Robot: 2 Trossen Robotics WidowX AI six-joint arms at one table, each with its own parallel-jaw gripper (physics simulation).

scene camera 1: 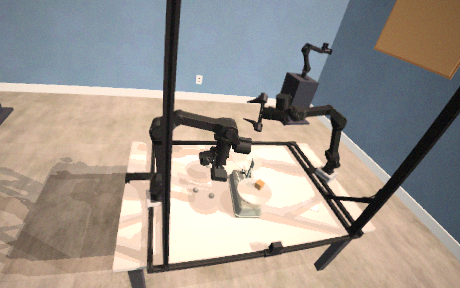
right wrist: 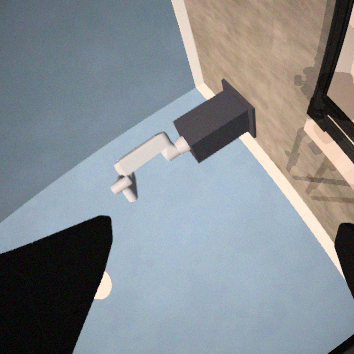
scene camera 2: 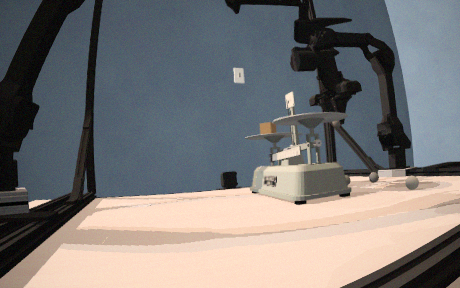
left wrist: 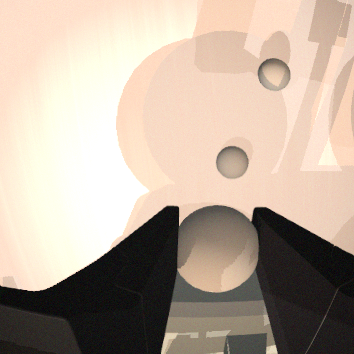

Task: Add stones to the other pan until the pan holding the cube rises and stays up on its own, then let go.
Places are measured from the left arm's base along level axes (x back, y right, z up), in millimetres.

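Pixels of known places: left gripper, between the fingertips: (scene camera 2: 339, 124) (left wrist: 215, 218); right gripper, between the fingertips: (scene camera 1: 244, 110) (right wrist: 230, 233); left arm's base, origin of its link: (scene camera 1: 157, 196) (scene camera 2: 397, 168); right arm's base, origin of its link: (scene camera 1: 327, 170).
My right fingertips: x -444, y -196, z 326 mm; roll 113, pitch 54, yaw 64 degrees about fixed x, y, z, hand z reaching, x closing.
Ahead of a thing's pixels: the offset from my right fingertips to its top centre. "*": to the spot under its first point.
The pale green balance (scene camera 1: 248, 209) (scene camera 2: 320, 180) stands on the table. The orange cube {dx +28, dy +331, dz -174 mm} (scene camera 1: 259, 184) (scene camera 2: 267, 128) sits on its lower pan {* dx -3, dy +340, dz -205 mm} (scene camera 2: 256, 136). The other pan {* dx -8, dy +144, dz -194 mm} (scene camera 2: 310, 118) is higher; no stone shows on it. My left gripper (scene camera 1: 218, 176) (scene camera 2: 336, 120) (left wrist: 215, 218) is shut on a round grey stone {dx +213, dy +257, dz -163 mm} (left wrist: 218, 250), held above the table beside the balance. Two loose stones show in scene camera 1, one stone {dx +264, dy +181, dz -320 mm} (scene camera 1: 195, 190) left of another stone {dx +198, dy +232, dz -320 mm} (scene camera 1: 211, 196). My right gripper (scene camera 1: 250, 110) (right wrist: 230, 233) is open and empty, raised high behind the balance.
In scene camera 2, stones {* dx +252, dy +175, dz -330 mm} (scene camera 2: 373, 176) {dx +152, dy +18, dz -320 mm} (scene camera 2: 412, 182) lie right of the balance, and another stone (scene camera 2: 347, 178) is partly hidden by its base. Black frame posts (scene camera 1: 170, 125) and rails (scene camera 1: 215, 260) surround the table. A small black box {* dx +43, dy +570, dz -296 mm} (scene camera 1: 275, 247) (scene camera 2: 229, 180) sits at the front rail.
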